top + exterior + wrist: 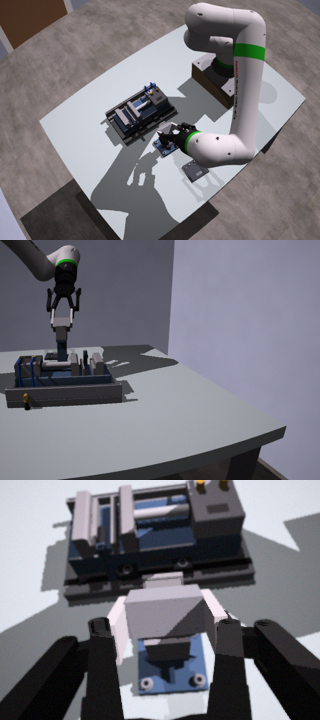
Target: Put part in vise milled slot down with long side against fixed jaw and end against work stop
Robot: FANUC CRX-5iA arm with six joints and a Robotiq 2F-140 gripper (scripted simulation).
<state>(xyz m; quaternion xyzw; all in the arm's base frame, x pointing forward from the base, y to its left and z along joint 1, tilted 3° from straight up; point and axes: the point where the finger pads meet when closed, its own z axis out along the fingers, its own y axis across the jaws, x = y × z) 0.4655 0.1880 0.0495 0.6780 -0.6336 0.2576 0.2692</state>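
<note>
My gripper is now 10 mm to the left of the part and 20 mm above it. From my hand the other things lie so: dark infeed plate (50 mm behind, 160 mm to the left, 170 mm below); blue work stop (90 mm ahead, 150 mm to the right, 120 mm below); black work stop (90 mm ahead, 170 mm to the right, 90 mm below).
</note>
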